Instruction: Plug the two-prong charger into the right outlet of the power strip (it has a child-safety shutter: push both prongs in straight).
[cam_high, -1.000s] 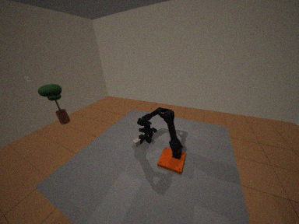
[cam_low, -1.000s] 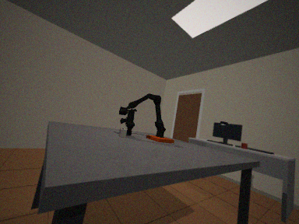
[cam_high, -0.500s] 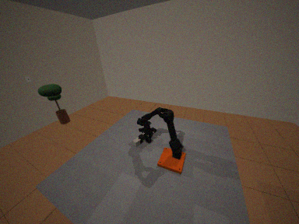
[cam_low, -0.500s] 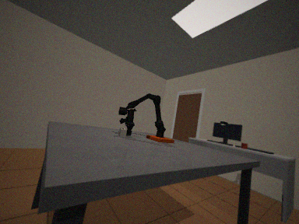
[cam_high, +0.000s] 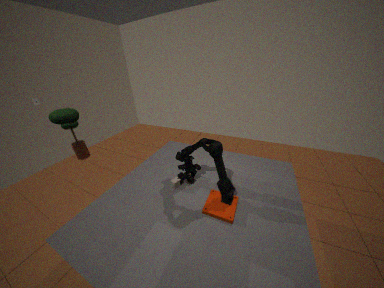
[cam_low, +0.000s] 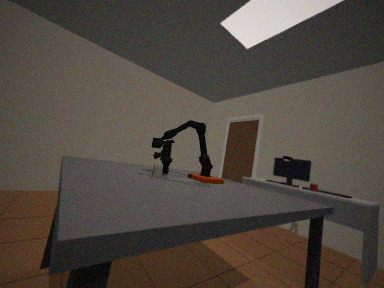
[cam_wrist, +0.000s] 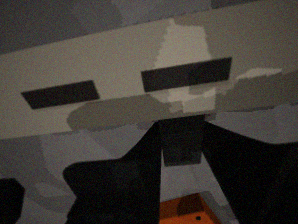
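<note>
Now: the two-prong charger 2 cm ahead of my gripper tip, 1 cm to the right of it and 1 cm above it.
</note>
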